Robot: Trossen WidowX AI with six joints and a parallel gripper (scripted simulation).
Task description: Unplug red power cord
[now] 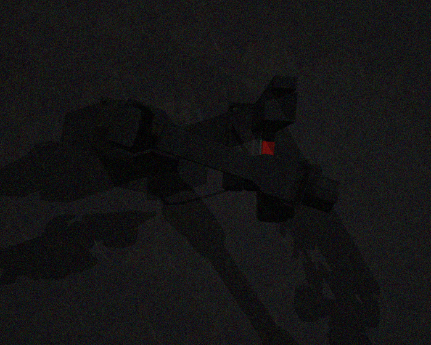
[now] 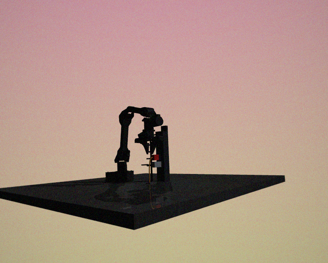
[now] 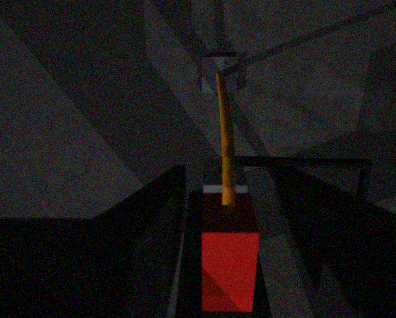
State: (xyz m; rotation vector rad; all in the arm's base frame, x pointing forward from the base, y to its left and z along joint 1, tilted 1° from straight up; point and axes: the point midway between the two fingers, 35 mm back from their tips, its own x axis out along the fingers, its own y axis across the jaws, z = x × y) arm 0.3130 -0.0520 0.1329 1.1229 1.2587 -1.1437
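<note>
Now: gripper tip 1 cm past the red plug, 7 cm to the right of it and 1 cm above it.
</note>
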